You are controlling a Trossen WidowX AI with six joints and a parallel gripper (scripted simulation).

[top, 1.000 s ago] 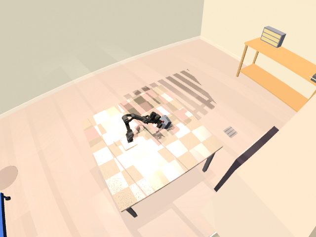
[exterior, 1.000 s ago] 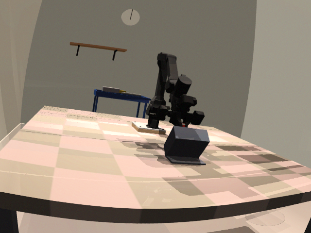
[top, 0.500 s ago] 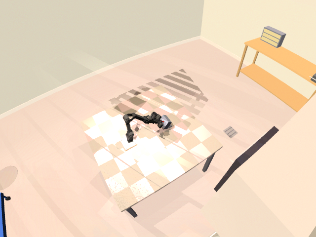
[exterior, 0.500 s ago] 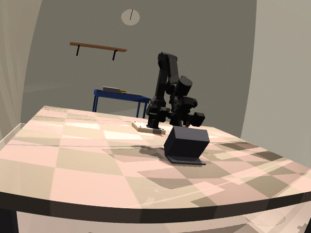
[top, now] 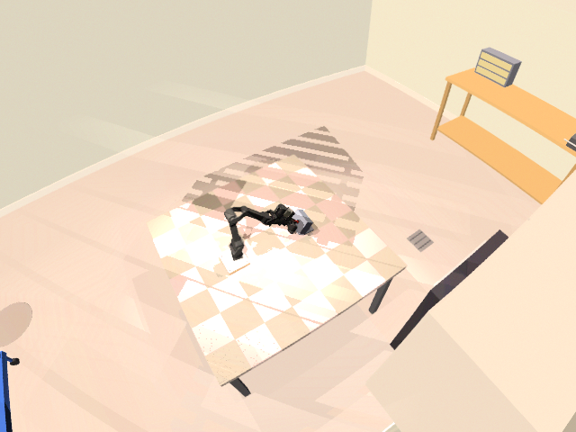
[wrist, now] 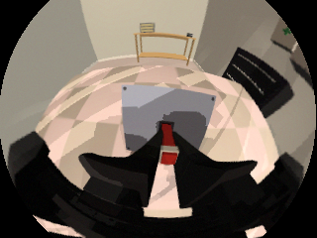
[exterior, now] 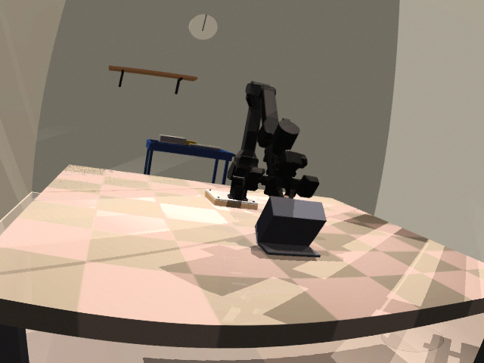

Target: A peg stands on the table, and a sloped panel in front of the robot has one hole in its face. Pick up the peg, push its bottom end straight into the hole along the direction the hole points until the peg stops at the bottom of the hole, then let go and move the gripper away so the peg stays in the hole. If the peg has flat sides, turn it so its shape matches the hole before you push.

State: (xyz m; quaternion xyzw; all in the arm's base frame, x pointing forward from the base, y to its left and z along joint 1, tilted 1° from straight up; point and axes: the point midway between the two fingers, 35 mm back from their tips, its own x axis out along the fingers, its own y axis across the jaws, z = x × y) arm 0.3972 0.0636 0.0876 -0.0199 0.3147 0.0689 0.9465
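My gripper tip is now 1 cm past the red peg and 1 cm below it. Also, from my gripper tip: sloped panel: 3 cm ahead, 3 cm below.
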